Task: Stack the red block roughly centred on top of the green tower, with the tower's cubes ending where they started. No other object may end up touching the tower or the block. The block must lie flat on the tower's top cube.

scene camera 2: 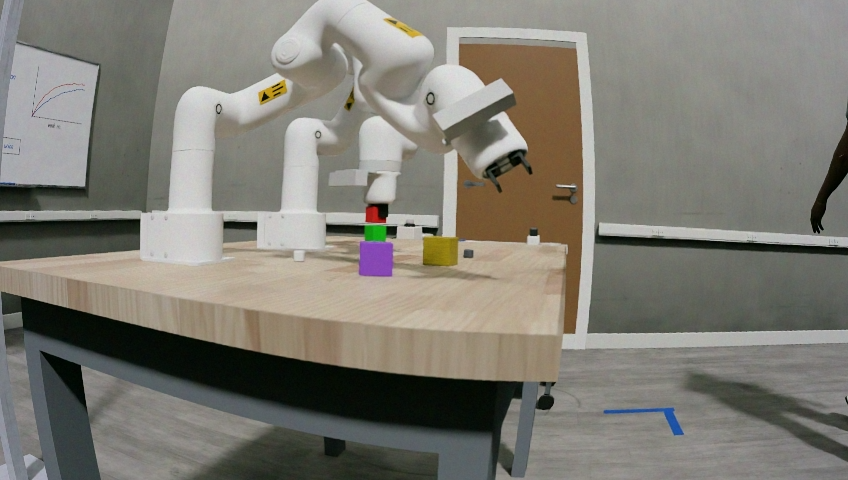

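Pixels of known places: left hand, its tool point: point(377, 211); right hand, its tool point: point(510, 173); left arm's base, origin of its link: point(297, 248); right arm's base, origin of its link: point(189, 260).
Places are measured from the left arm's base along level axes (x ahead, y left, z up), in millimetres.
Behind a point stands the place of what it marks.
Observation:
The red block point(373, 214) @(x 213, y -121, z 76 mm) is just above the green tower point(374, 231) @(x 215, y -118, z 46 mm), with a thin light gap showing between them. It looks level and roughly in line with the tower from this side. My left gripper point(377, 212) @(x 214, y -99, z 81 mm) points down and is shut on the red block; a dark finger shows at the block's upper right, and the other finger is hard to make out. The tower's lower part is hidden behind a purple cube. My right gripper point(509, 172) @(x 493, y -469, z 130 mm) is open and empty, tilted high above the table to the right of the tower.
The purple cube point(376, 259) @(x 321, y -415, z 22 mm) stands in front of the tower in the picture. A yellow box point(440, 251) @(x 356, y -211, z 23 mm) stands to the right, with a small dark cube point(468, 253) @(x 365, y -12, z 9 mm) beyond it. A white object point(409, 231) stands behind, and another white object point(533, 239) is near the far right edge.

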